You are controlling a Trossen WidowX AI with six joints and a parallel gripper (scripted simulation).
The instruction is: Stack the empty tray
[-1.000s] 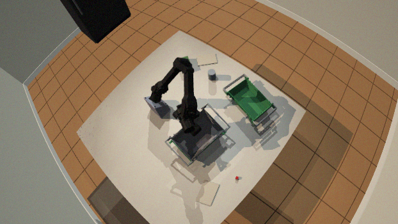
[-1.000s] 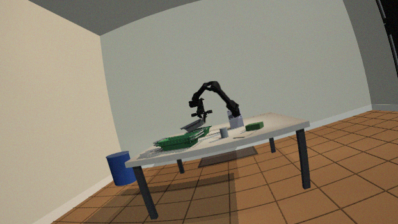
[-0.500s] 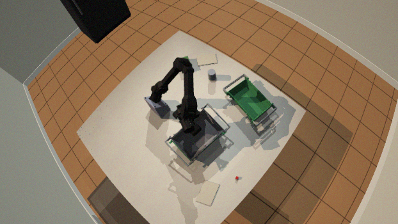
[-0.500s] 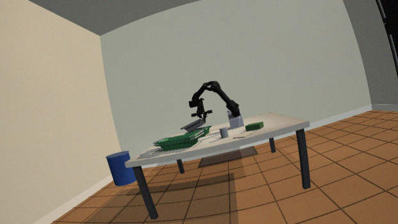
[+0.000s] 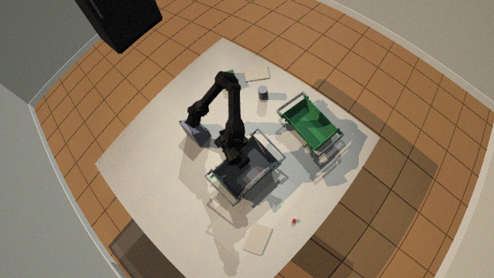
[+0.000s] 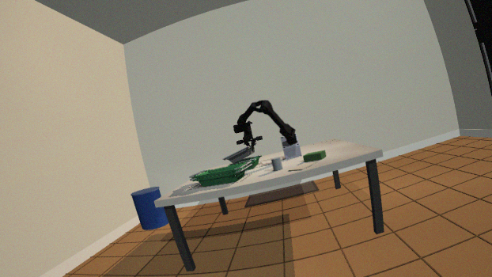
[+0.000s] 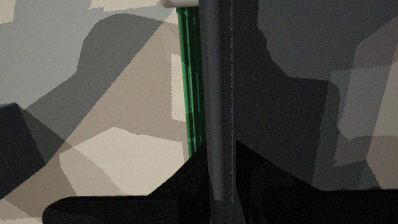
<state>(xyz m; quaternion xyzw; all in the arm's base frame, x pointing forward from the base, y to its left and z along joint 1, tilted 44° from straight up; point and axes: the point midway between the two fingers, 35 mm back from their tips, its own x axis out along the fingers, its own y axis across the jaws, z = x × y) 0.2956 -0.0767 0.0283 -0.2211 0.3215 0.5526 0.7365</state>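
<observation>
My gripper tip is 80 mm short of the grey tray, 20 mm to the left of it and 10 mm below it. From my gripper tip the other things lie so: green block (350 mm behind, 420 mm to the left, 90 mm below); then grey cylinder (110 mm behind, 430 mm to the left, 80 mm below); then red block (410 mm ahead, 100 mm to the right, 100 mm below).
</observation>
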